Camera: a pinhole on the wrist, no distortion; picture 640 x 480 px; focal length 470.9 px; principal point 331.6 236.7 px. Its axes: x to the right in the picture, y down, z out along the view. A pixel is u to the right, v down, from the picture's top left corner.
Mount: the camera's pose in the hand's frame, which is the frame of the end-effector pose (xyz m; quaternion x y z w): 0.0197 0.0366 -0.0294 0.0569 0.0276 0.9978 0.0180
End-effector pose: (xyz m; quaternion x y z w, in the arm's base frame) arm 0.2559 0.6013 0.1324 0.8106 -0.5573 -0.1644 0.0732
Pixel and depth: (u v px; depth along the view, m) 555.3 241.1 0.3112
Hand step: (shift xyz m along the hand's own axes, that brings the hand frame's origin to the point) -0.0915 0.0560 0.2961
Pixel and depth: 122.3 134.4 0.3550
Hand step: 0.2196 0.1262 0.3006
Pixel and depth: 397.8 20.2 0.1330
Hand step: 0.0184 0.1054 0.1011
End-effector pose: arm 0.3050 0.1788 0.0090 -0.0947 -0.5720 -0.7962 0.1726
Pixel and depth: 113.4 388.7 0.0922
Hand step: 0.0717 0.0101 0.0590
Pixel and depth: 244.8 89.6 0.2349
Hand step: 0.0920 0.1206 0.1946
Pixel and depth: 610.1 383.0 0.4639
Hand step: -0.2043 -0.0719 0.4699
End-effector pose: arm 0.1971 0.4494 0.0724 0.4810 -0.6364 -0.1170 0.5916
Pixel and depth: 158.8 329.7 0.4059
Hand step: 0.2115 -0.0277 0.3611
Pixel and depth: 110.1 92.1 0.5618
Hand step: 0.3521 0.2282 0.4883
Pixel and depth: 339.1 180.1 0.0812
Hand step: 0.0280 0.0507 0.0507
